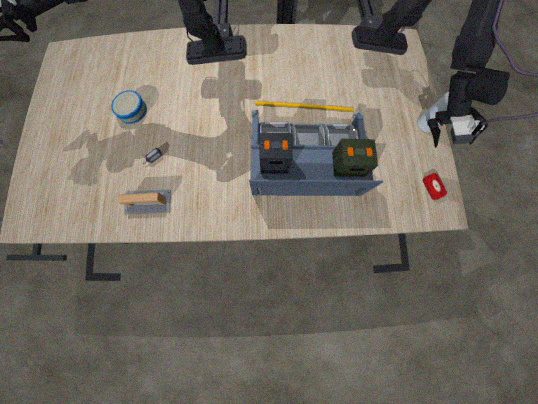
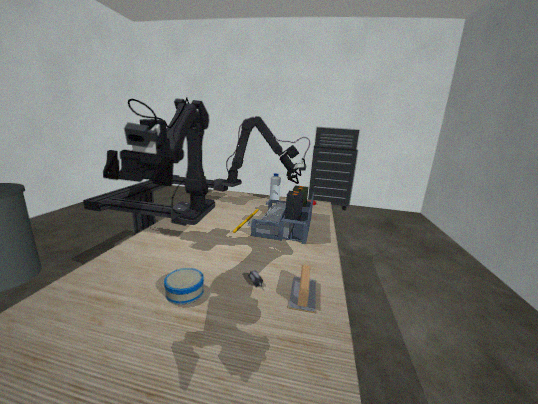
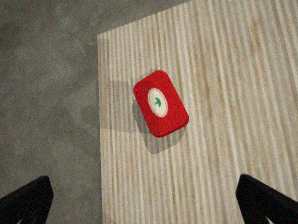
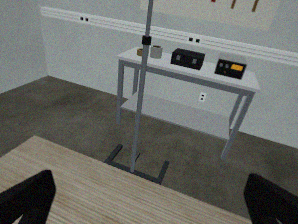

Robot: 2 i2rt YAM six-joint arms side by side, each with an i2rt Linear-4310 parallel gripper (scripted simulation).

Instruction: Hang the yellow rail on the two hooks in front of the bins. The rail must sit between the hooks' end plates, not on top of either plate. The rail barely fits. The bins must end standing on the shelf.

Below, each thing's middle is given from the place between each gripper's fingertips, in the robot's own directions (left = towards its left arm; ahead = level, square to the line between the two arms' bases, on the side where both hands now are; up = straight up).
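My left hand (image 1: 452, 145) is 70 mm past the blue-grey shelf (image 1: 309, 161), 410 mm to the left of it and 120 mm above it. Counting from that left hand, there's a wooden-handled float (image 1: 149, 202) that's 30 mm ahead, 980 mm to the right and 160 mm below, and a blue-rimmed tin (image 2: 183, 286) that's 350 mm behind, 1050 mm to the right and 160 mm below.
For my right hand (image 2: 129, 177), the blue-rimmed tin is 16 cm to the left of it, 3 cm ahead of it and 38 cm below it. The wooden-handled float is 23 cm to the left of my right hand, 40 cm ahead of it and 37 cm below it, and the blue-grey shelf is 80 cm to the left of my right hand, 30 cm ahead of it and 34 cm below it. Going by its middle, the wooden-handled float is nearer to my right hand than to my left hand.
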